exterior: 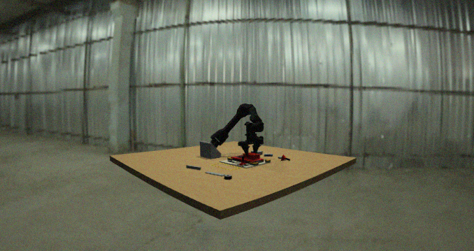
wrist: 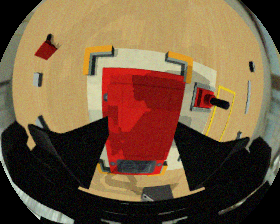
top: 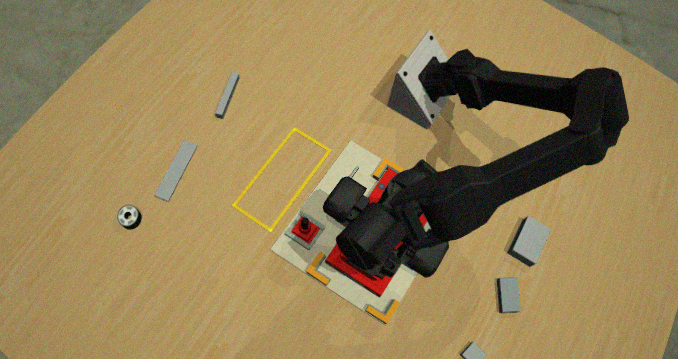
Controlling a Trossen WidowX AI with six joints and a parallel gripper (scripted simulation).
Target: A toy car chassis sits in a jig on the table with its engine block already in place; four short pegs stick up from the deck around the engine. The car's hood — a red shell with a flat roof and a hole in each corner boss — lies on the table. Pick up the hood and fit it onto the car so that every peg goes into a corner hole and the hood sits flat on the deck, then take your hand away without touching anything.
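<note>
Right now my gripper tip is 2 cm above the grey engine block and 1 cm to the right of it. The rest, counted from my gripper tip: red hood: 1 cm above.
</note>
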